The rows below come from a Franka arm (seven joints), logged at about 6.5 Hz.
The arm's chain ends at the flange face. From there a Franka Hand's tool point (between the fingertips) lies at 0.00 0.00 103.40 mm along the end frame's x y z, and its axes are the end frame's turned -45 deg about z.
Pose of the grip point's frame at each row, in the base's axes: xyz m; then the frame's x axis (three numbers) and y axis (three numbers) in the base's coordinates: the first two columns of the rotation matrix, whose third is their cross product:
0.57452 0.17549 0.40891 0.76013 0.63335 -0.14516 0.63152 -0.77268 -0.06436
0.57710 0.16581 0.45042 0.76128 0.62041 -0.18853 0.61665 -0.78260 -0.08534
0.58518 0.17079 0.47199 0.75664 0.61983 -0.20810 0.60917 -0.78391 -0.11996
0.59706 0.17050 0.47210 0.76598 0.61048 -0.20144 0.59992 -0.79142 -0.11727
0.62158 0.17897 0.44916 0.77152 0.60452 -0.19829 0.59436 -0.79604 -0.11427
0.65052 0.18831 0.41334 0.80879 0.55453 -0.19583 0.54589 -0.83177 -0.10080
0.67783 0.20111 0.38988 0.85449 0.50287 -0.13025 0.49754 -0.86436 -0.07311
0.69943 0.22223 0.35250 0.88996 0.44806 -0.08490 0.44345 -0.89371 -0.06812
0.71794 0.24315 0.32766 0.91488 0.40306 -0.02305 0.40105 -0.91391 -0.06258
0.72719 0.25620 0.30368 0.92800 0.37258 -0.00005 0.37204 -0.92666 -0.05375
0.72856 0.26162 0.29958 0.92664 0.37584 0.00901 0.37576 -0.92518 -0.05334
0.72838 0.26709 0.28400 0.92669 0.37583 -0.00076 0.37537 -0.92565 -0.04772
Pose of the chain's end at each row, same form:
0.59033 0.17991 0.51100 0.98405 -0.09852 -0.14815 -0.09094 -0.99421 0.05713
0.59783 0.17111 0.55158 0.97434 -0.11469 -0.19366 -0.10227 -0.99208 0.07297
0.60974 0.17451 0.57236 0.96577 -0.11602 -0.23197 -0.10428 -0.99259 0.06232
0.62095 0.17371 0.57265 0.96584 -0.12794 -0.22536 -0.11742 -0.99129 0.05952
0.64504 0.18204 0.54982 0.96582 -0.13543 -0.22101 -0.12527 -0.99035 0.05941
0.67314 0.19093 0.51420 0.95790 -0.19604 -0.20975 -0.18590 -0.98026 0.06720
0.69327 0.20135 0.49212 0.95603 -0.25561 -0.14380 -0.25240 -0.96678 0.04040
0.71043 0.21985 0.45529 0.94286 -0.31512 -0.10820 -0.31573 -0.94877 0.01187
0.72273 0.23819 0.43083 0.93050 -0.36123 -0.06055 -0.36333 -0.93124 -0.02795
0.72927 0.25104 0.40693 0.91927 -0.39179 -0.03804 -0.39312 -0.91870 -0.03797
0.72977 0.25616 0.40283 0.92094 -0.38844 -0.03135 -0.38953 -0.91996 -0.04409
0.73031 0.26255 0.38728 0.92070 -0.38878 -0.03428 -0.38984 -0.92029 -0.03321

